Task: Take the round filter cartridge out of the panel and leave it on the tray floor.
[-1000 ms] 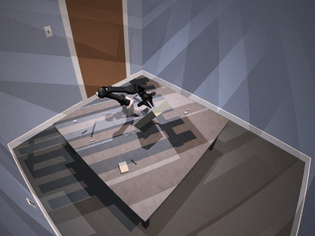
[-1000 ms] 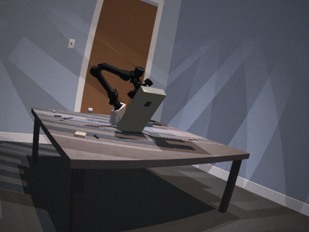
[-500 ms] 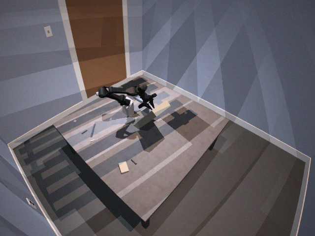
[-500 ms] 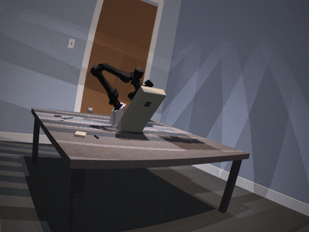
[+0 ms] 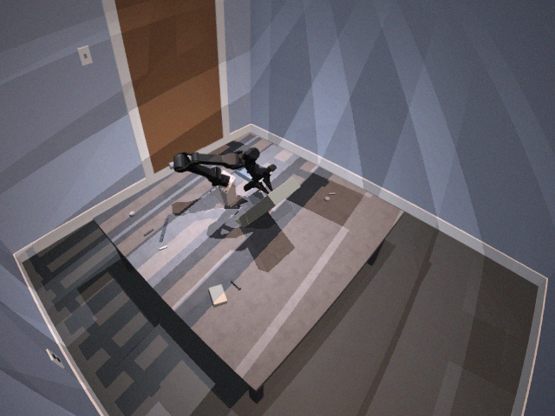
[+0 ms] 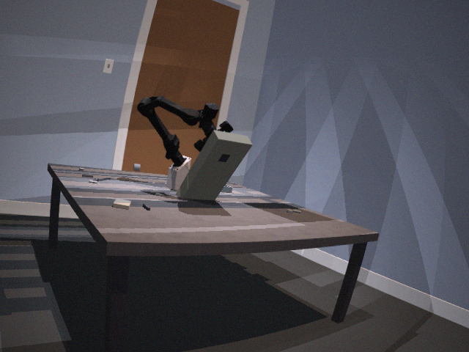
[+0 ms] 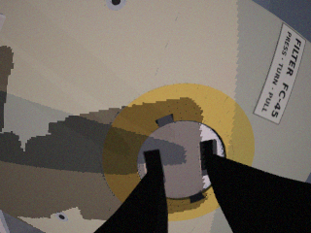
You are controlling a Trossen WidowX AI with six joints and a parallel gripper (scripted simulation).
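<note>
Right now the filter cartridge is 20 mm ahead of my gripper tip and 10 mm below it. From my gripper tip the other things lie so: pale flat card: 470 mm to the right, 240 mm below, 40 mm ahead; service panel: 90 mm below, 30 mm behind; blue-grey tray: 360 mm behind, 330 mm to the left, 240 mm below.
</note>
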